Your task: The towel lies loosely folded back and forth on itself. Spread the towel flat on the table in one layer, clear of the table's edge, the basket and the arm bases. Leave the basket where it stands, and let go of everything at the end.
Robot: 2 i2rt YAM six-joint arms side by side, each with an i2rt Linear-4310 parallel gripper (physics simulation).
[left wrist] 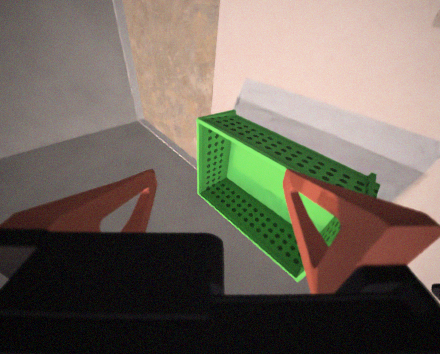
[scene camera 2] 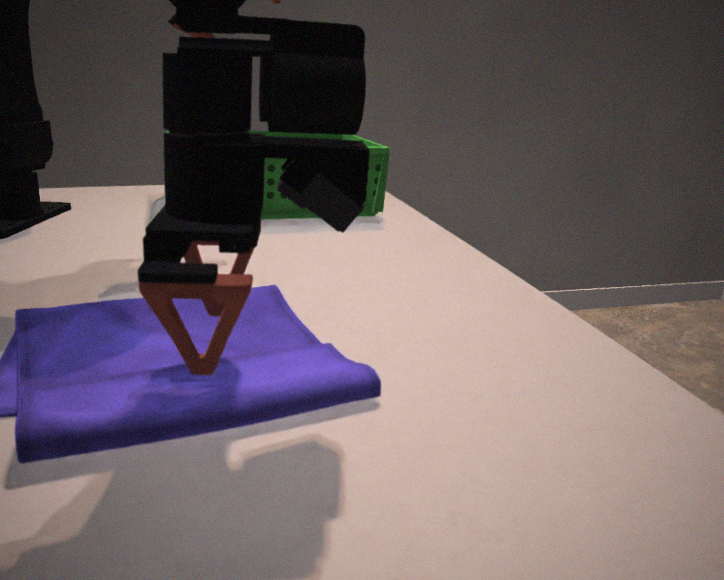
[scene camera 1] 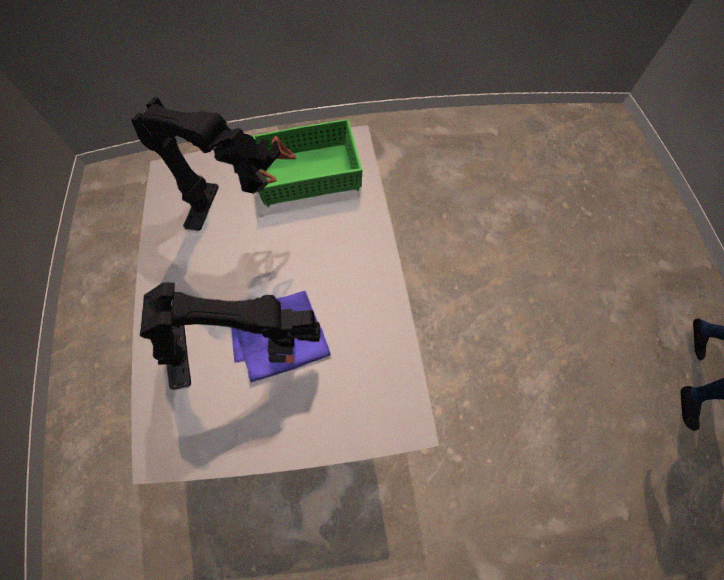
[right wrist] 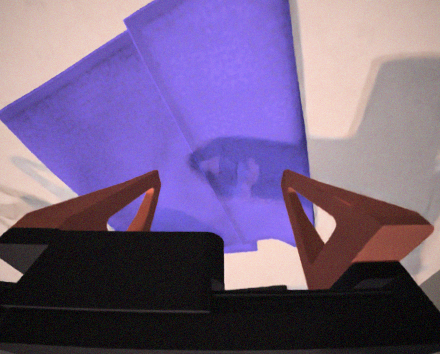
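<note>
The purple towel [scene camera 1: 256, 363] [scene camera 2: 290, 374] [right wrist: 225, 75] lies folded on the table, with a rounded fold along its near side in scene camera 2. In the right wrist view a straight layer edge crosses it, and one layer fans out to the left. My right gripper [scene camera 1: 286, 356] [scene camera 2: 208, 341] [right wrist: 220, 176] is open and empty, above the towel and pointing down; the arm hides part of the towel. My left gripper [scene camera 1: 284, 169] [left wrist: 219, 176] is open and empty, raised by the left end of the basket in scene camera 1.
The green basket [scene camera 1: 311, 184] [scene camera 2: 377, 181] [left wrist: 300, 160] stands upright near the table's upper edge in scene camera 1. The arm bases [scene camera 1: 200, 208] [scene camera 1: 179, 368] stand along the left side of the white table [scene camera 1: 362, 398]. A person's feet show at the far right, off the table.
</note>
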